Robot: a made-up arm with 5 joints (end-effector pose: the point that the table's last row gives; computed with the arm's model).
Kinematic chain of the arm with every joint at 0, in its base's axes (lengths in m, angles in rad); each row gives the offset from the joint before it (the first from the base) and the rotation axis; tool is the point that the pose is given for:
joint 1: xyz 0 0 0.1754 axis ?
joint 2: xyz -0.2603 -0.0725 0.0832 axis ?
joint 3: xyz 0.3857 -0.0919 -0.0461 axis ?
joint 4: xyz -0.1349 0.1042 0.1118 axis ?
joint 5: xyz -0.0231 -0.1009 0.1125 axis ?
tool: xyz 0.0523 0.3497 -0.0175
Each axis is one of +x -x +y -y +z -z.
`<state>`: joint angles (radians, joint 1 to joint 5).
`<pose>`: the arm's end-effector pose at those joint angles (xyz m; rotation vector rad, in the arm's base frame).
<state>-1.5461 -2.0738 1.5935 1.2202 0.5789</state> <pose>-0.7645 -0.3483 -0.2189 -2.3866 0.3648 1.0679</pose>
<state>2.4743 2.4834 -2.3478 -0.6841 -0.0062</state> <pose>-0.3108 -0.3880 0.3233 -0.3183 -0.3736 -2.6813</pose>
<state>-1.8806 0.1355 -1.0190 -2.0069 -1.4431</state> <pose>0.1713 -0.1644 0.2429 -0.2716 -0.9091 -1.9295</pose>
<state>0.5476 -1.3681 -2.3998 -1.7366 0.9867</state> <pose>-0.4814 -0.0597 0.0233 -1.0657 0.8713 0.3817</pose>
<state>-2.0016 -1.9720 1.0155 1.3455 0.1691</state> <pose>-0.4258 -0.1753 -0.3949 -2.3089 -0.8240 0.6877</pose>
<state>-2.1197 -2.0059 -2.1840 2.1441 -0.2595</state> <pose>-0.5581 0.3482 0.1556 0.9165 -1.9510 -0.7776</pose>
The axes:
joint 1: -x
joint 2: +z
joint 3: +x
joint 4: +y
joint 5: +x

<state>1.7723 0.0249 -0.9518 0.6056 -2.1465</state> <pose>-0.0769 0.2343 0.4482 1.3648 -0.6133 0.1664</pose>
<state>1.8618 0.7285 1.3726 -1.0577 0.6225</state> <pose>-0.0503 0.4564 0.3571 0.2030 -0.2263 0.2842</pose>
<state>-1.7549 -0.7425 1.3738 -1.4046 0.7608</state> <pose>-0.4769 -0.2987 -0.0728 -1.3487 0.8102 2.4056</pose>
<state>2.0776 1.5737 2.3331 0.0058 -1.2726</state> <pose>-0.1909 0.0583 -0.0930 -0.7873 1.6342 0.0061</pose>
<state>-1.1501 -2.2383 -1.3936 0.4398 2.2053</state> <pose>-0.2772 -0.5373 -0.2760 0.6284 0.5324 -2.8221</pose>
